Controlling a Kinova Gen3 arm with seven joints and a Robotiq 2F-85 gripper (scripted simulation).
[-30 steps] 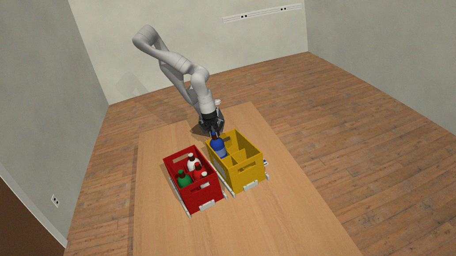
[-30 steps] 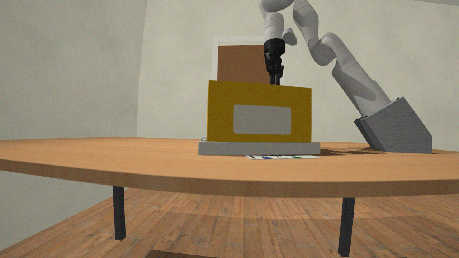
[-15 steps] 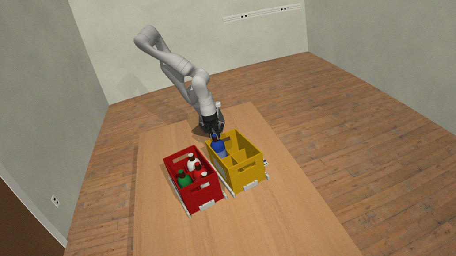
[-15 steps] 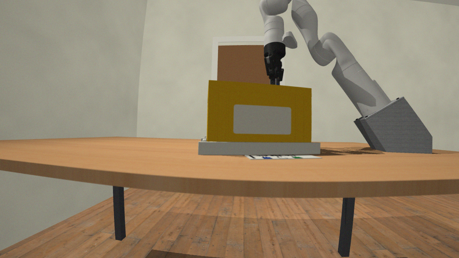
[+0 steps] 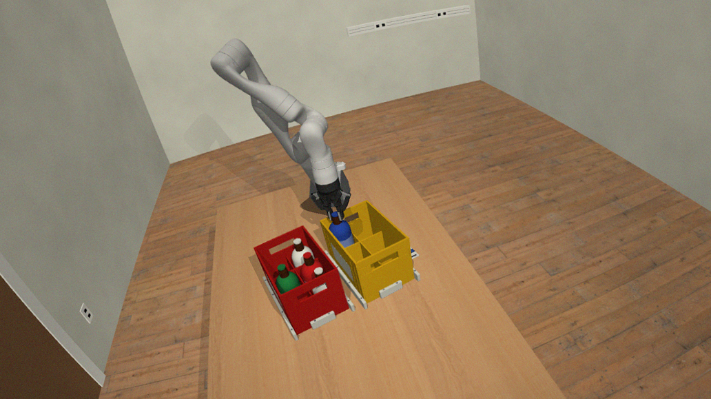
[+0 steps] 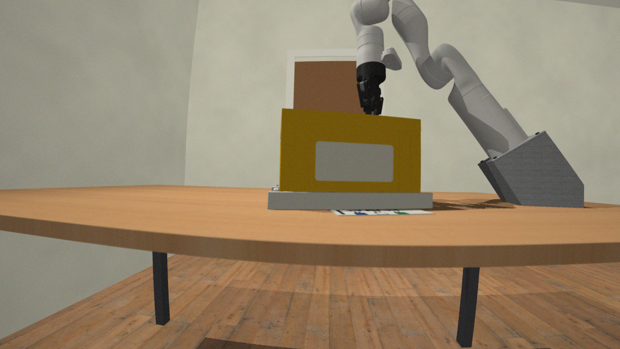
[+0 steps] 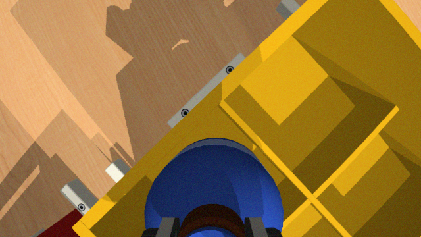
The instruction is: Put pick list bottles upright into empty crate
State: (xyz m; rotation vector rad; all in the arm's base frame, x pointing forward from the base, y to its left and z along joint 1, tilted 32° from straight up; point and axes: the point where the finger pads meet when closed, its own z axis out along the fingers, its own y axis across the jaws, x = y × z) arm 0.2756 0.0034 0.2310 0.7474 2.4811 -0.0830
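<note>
Right now the blue bottle is 7 cm below my hand. Round my hand: yellow crate 9 cm ahead, 6 cm to the left, 12 cm below; then red bottle 10 cm ahead, 14 cm to the right, 11 cm below; then red crate 10 cm ahead, 18 cm to the right, 12 cm below.
</note>
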